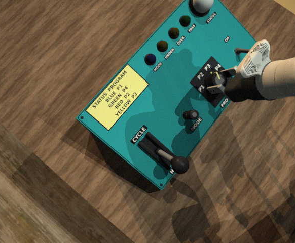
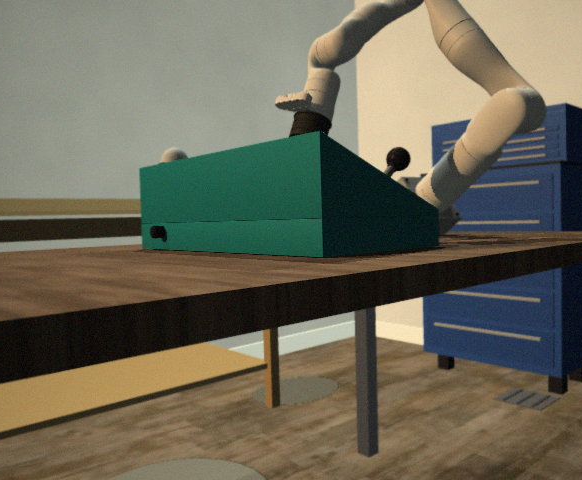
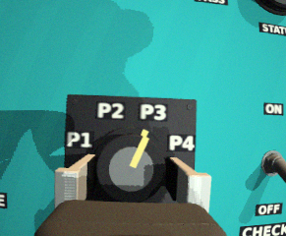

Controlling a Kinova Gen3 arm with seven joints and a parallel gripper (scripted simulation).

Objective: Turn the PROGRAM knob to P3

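The teal console is 60 mm to the left of my hand, 40 mm ahead of it and 20 mm below it. From my hand the other things lie so: cycle lever (240 mm to the left, 20 mm behind, 10 mm above); mode button (120 mm to the left, 10 mm ahead); check toggle (120 mm to the right, 10 mm below).
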